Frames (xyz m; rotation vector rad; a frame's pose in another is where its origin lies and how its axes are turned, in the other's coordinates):
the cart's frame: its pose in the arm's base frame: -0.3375 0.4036 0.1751 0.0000 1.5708 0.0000
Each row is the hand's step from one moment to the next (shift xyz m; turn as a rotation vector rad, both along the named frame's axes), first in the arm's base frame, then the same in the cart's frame.
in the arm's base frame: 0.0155 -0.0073 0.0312 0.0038 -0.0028 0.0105
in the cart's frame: -0.0312 -0.0073 0.0155 -0.0105 -0.0028 0.0038
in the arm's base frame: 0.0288 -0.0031 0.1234 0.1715 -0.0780 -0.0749
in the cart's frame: -0.1234 -0.0031 0.0288 0.0749 -0.0780 0.1715
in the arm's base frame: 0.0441 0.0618 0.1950 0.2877 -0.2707 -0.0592
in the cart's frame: -0.1950 0.0618 0.0441 0.0592 -0.2707 0.2877
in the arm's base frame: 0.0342 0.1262 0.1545 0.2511 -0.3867 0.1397
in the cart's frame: -0.1545 0.1262 0.0342 -0.1397 -0.3867 0.2511
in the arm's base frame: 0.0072 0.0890 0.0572 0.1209 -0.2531 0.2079
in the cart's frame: -0.0572 0.0890 0.0072 -0.2079 -0.2531 0.1209
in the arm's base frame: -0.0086 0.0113 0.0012 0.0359 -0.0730 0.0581
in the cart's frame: -0.0012 0.0113 -0.0086 -0.0581 -0.0730 0.0359
